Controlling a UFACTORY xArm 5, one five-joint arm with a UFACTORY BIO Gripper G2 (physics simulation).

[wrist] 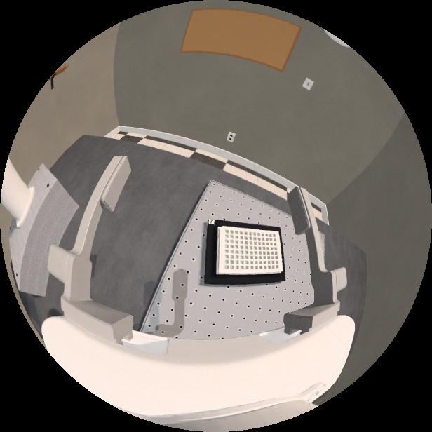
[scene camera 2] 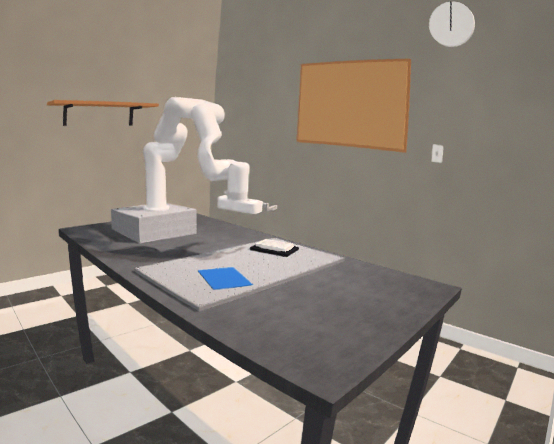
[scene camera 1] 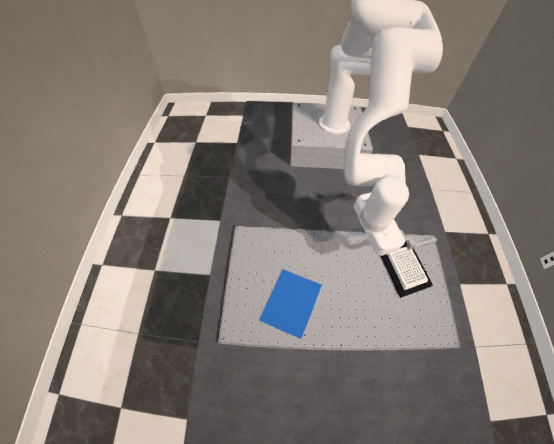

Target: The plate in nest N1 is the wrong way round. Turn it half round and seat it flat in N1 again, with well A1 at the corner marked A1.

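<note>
The white well plate (scene camera 1: pixel 410 270) (scene camera 2: pixel 274 245) (wrist: pixel 250 250) lies in the black nest (scene camera 1: pixel 396 278) (scene camera 2: pixel 285 253) (wrist: pixel 245 280), its long sides along the nest's. A small pale label sits at the nest's upper-left corner in the wrist view; its print is too small to read. Which plate corner is well A1 cannot be told, nor whether the plate is fully seated. My gripper (scene camera 1: pixel 422 243) (scene camera 2: pixel 271 206) (wrist: pixel 208 196) is wide open and empty, well above the nest and set back toward the arm's base. In the wrist view the plate shows between and below the fingers.
A flat blue rectangle (scene camera 1: pixel 291 303) (scene camera 2: pixel 225 278) lies on the perforated grey board (scene camera 1: pixel 350 320) (scene camera 2: pixel 195 301) (wrist: pixel 215 320), apart from the nest. The arm's base block (scene camera 1: pixel 320 156) (scene camera 2: pixel 155 223) (wrist: pixel 42 230) stands at the back of the dark table (scene camera 1: pixel 340 400) (scene camera 2: pixel 350 310) (wrist: pixel 145 200).
</note>
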